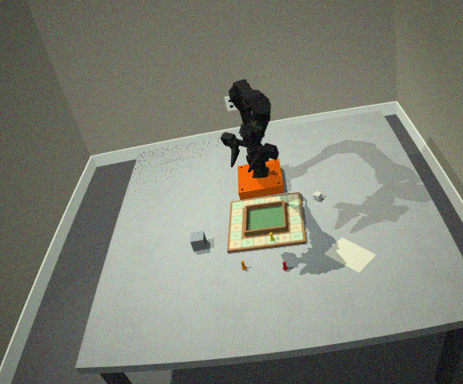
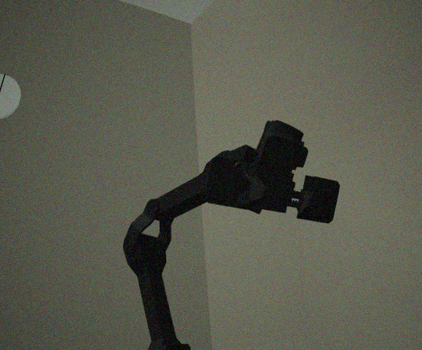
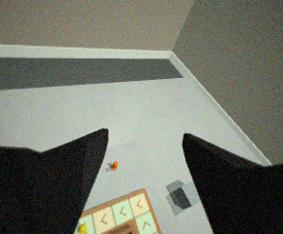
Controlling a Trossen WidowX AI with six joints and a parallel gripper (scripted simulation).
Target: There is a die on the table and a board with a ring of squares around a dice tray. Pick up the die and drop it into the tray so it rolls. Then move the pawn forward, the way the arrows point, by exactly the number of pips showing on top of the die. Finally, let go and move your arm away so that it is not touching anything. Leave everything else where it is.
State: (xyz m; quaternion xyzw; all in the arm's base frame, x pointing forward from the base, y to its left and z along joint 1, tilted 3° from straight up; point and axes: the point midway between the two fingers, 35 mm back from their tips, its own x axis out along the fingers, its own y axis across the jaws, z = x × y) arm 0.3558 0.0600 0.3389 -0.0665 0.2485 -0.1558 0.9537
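Right now the white die is 270 mm behind my gripper tip, 200 mm to the left of it and 340 mm below it. The rest, counted from my gripper tip: red pawn: 100 mm ahead, 110 mm to the left, 330 mm below; orange pawn: 100 mm ahead, 40 mm to the right, 330 mm below; yellow pawn: 30 mm behind, 50 mm to the left, 320 mm below.
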